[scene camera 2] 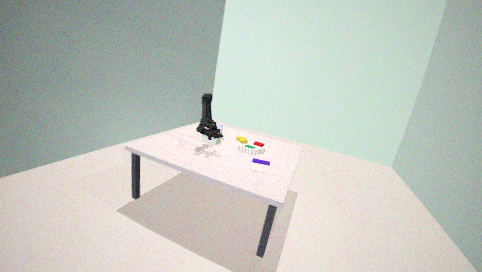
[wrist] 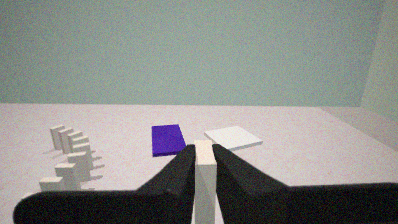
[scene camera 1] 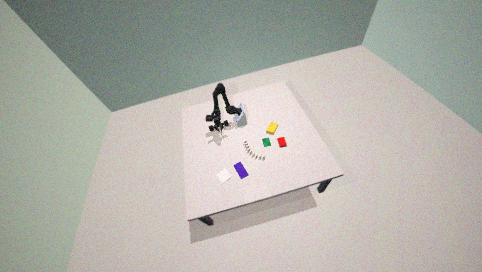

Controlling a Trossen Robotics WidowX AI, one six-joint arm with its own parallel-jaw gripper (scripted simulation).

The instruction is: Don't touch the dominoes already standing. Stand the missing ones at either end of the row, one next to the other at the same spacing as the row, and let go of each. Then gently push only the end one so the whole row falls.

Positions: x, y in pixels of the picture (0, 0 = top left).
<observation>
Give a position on a white tile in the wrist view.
At 233, 138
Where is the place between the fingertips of my gripper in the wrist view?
203, 152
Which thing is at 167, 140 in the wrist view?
A purple tile.
</observation>
